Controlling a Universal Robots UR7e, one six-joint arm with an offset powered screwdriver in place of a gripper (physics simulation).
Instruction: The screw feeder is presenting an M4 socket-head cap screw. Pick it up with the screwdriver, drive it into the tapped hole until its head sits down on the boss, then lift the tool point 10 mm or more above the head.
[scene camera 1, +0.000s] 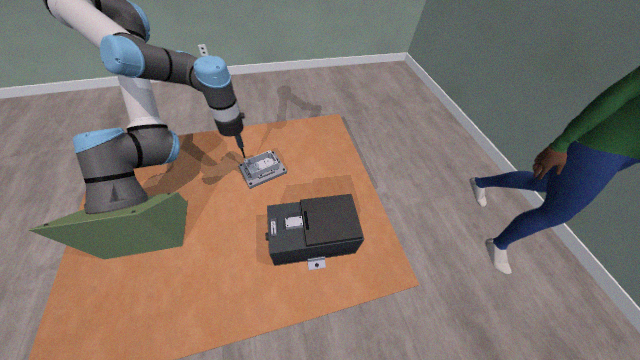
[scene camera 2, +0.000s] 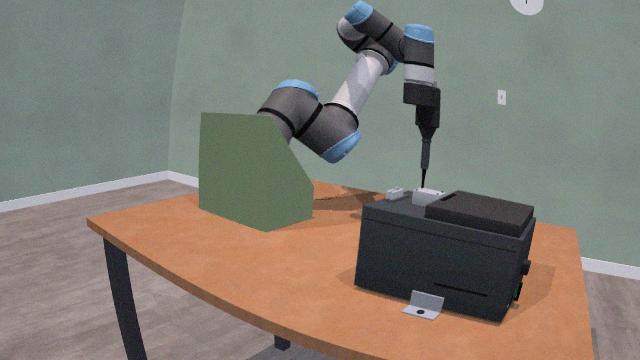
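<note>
The screwdriver (scene camera 1: 244, 156) (scene camera 2: 423, 185) points down, its bit tip at the back left corner of the grey housing (scene camera 1: 255, 174). The M4 screw is at the bit tip, but it is too small to make out clearly. Whether it touches the boss or is in the tapped hole cannot be told. The housing is hidden behind the feeder in the scene camera 2 view. The black screw feeder (scene camera 1: 332, 220) (scene camera 2: 435, 255) stands nearer the cameras, with a small light pick-up block (scene camera 1: 273, 227) (scene camera 2: 395, 194) on top, well away from the tool.
A green angular pedestal (scene camera 1: 145, 230) (scene camera 2: 250, 170) stands left, beside the arm's base. A small metal bracket (scene camera 1: 316, 263) (scene camera 2: 426, 301) sits at the feeder's front. All stand on the orange-brown table (scene camera 1: 200, 300) (scene camera 2: 280, 265). A person (scene camera 1: 565, 180) stands on the floor to the right.
</note>
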